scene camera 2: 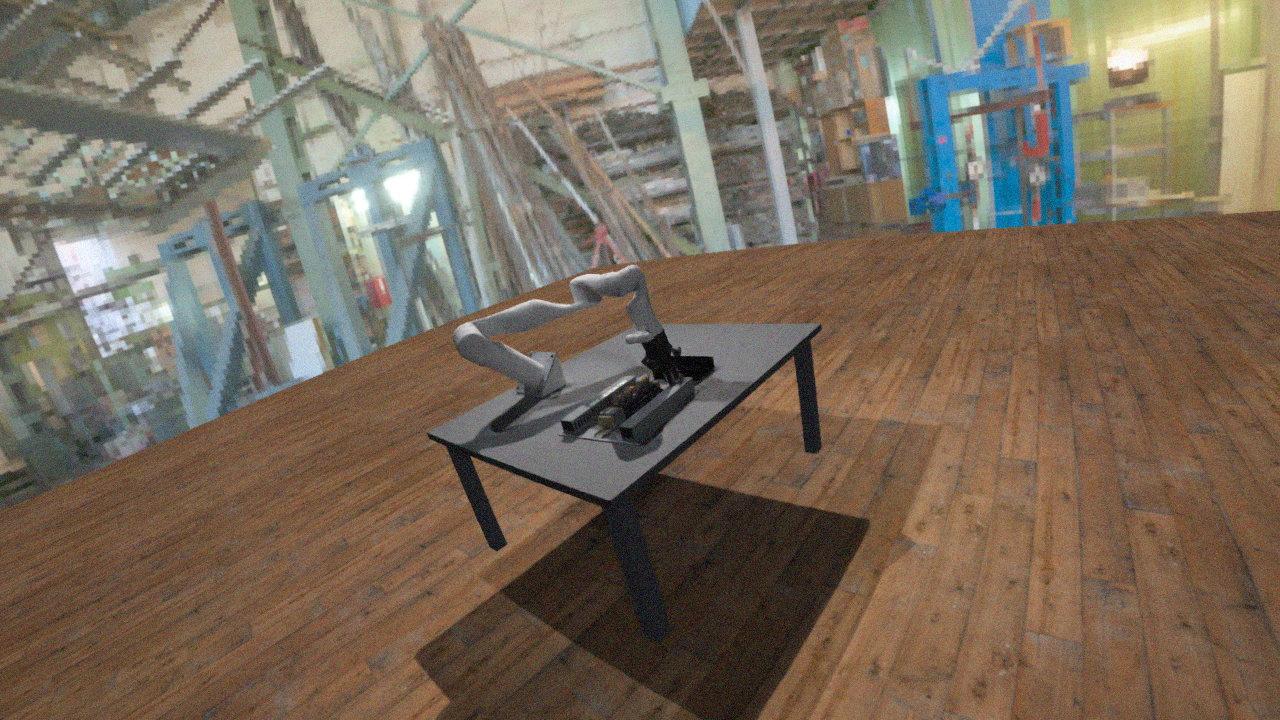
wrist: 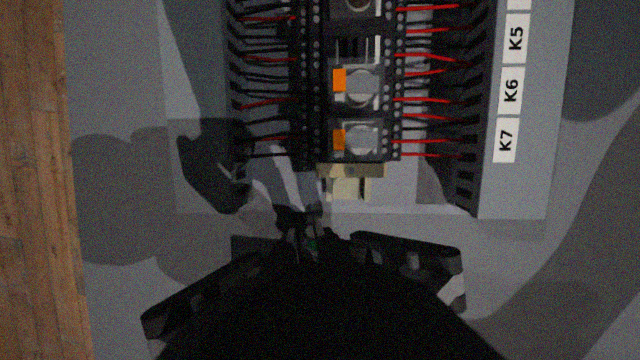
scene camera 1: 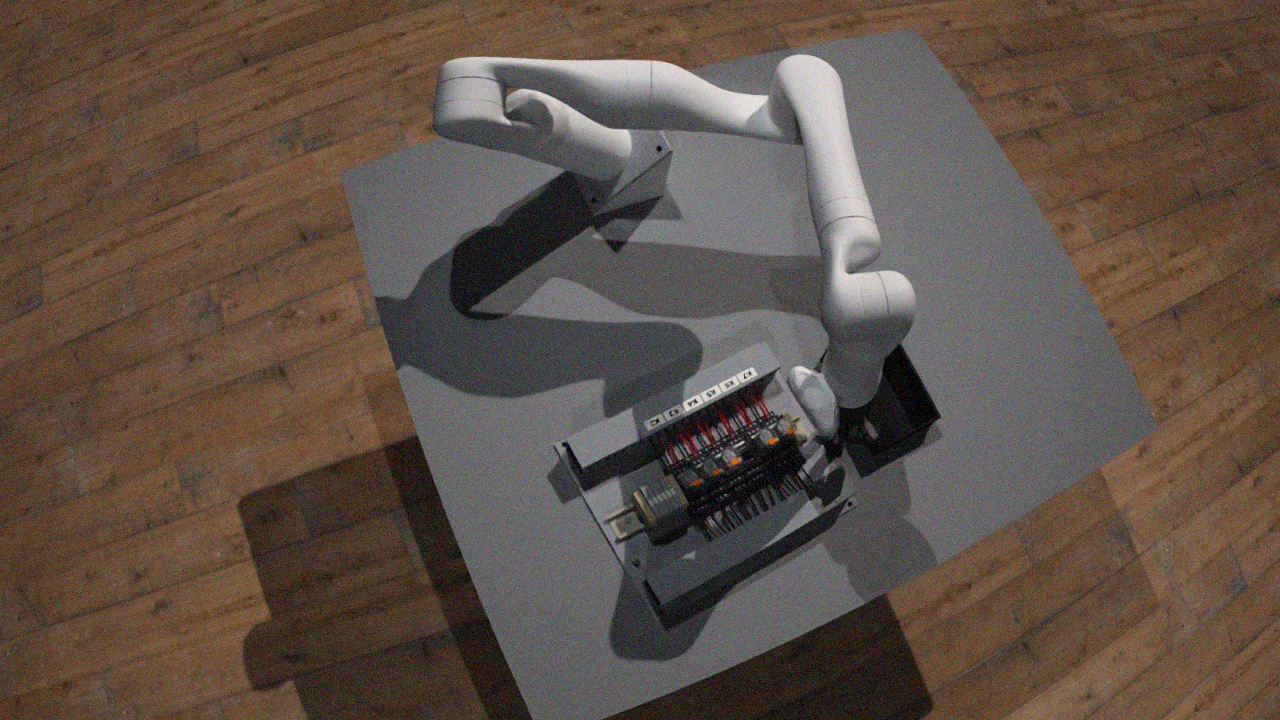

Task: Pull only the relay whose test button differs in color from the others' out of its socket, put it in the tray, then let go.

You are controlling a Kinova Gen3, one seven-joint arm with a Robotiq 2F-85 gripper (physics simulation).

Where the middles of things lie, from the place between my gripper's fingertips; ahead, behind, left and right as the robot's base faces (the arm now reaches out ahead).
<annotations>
My gripper is now 30 mm past the beige end bracket [wrist: 323,169], 60 mm to the left of it and 10 mm below it. The rest, counted from my hand: mounting panel [wrist: 417,184]: 30 mm behind, 180 mm to the right, 10 mm below.
</annotations>
